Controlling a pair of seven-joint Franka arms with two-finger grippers.
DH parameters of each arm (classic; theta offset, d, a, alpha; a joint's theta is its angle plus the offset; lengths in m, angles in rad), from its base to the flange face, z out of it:
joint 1: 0 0.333 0 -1.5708
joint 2: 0 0 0 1.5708
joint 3: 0 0.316 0.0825 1.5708
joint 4: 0 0 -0.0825 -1.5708
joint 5: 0 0.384 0 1.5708
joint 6: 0 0 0.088 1.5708
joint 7: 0 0.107 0 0
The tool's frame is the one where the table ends.
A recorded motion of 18 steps. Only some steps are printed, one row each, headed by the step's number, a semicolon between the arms.
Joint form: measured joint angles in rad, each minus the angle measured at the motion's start. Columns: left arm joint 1, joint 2, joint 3, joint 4, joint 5, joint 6, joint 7; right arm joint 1, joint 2, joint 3, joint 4, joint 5, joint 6, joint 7.
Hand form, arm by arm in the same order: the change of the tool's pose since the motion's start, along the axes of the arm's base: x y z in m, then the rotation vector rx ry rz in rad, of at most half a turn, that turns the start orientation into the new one. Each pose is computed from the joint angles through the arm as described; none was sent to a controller.
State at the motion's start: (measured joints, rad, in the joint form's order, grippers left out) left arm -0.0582 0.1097 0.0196 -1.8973 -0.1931 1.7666 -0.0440; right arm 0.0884 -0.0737 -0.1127 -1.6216 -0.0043 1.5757 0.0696
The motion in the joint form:
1: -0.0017 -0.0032 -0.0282 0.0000 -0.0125 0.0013 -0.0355; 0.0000 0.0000 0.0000 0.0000 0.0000 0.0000 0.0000
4: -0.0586 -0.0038 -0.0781 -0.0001 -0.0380 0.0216 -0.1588; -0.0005 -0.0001 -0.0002 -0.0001 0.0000 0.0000 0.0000
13: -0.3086 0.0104 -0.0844 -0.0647 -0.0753 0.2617 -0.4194; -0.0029 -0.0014 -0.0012 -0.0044 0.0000 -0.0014 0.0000
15: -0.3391 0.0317 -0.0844 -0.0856 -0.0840 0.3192 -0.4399; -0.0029 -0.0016 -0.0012 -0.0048 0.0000 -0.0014 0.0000
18: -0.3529 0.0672 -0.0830 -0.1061 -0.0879 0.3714 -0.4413; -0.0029 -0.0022 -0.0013 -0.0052 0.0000 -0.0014 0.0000
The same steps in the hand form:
1: -0.0015 -0.0174 0.0021 -0.0061 0.0027 0.0096; 0.0000 0.0000 0.0000 0.0000 0.0000 0.0000
4: -0.0083 -0.0779 0.0042 -0.0055 0.0088 0.0354; 0.0000 -0.0004 0.0000 0.0000 0.0000 -0.0007
13: -0.0400 -0.2161 -0.0158 -0.0116 -0.0841 0.1009; -0.0007 -0.0022 -0.0015 0.0004 0.0044 -0.0041
15: -0.0446 -0.2317 -0.0330 -0.0154 -0.0911 0.1085; -0.0008 -0.0022 -0.0016 0.0004 0.0046 -0.0041
18: -0.0453 -0.2375 -0.0587 -0.0099 -0.0870 0.1117; -0.0010 -0.0023 -0.0014 0.0005 0.0044 -0.0041

